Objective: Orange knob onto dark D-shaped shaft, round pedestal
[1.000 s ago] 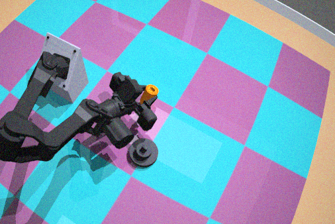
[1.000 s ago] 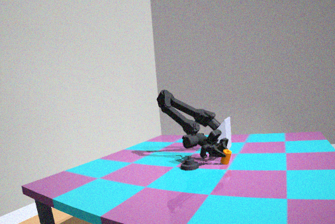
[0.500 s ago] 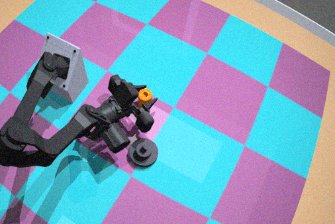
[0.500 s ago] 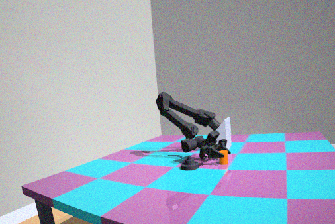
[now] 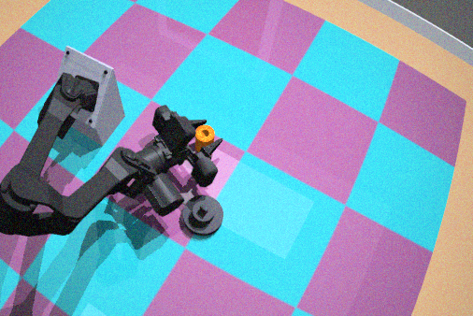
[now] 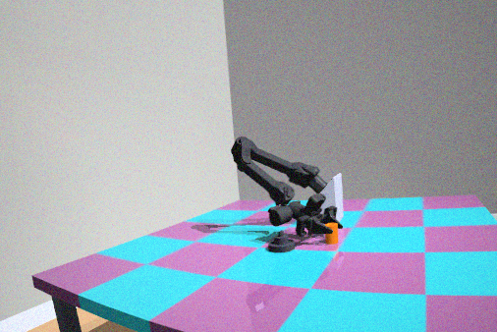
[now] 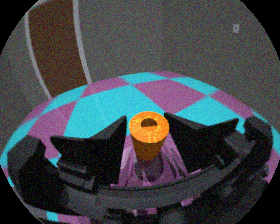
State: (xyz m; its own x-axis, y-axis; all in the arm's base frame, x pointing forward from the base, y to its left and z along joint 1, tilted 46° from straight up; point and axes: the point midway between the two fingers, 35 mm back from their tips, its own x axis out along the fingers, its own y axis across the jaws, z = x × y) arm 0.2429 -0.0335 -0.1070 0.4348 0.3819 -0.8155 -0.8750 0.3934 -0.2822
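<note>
Now: gripper tip 1 cm past the orange knob, 2 cm to the left of it and 2 cm above it. Also, from my gripper tip: dark round pedestal (5 cm ahead, 17 cm to the right, 2 cm below).
</note>
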